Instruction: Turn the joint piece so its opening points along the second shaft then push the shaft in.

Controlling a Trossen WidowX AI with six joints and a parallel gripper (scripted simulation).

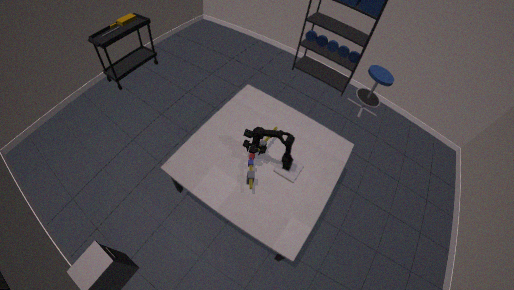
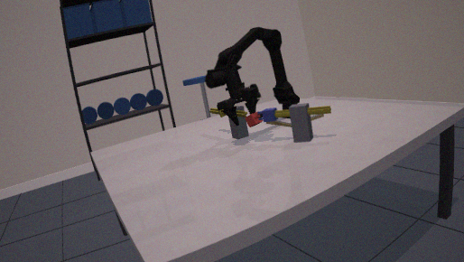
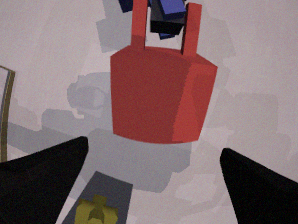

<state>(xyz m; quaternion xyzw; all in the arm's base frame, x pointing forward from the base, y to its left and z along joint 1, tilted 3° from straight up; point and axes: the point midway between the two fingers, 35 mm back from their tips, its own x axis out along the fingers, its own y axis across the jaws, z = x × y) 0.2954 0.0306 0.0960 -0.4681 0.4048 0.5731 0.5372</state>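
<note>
Right now my gripper tip is 10 mm past the red joint piece, 40 mm to the right of it and 10 mm below it.
</note>
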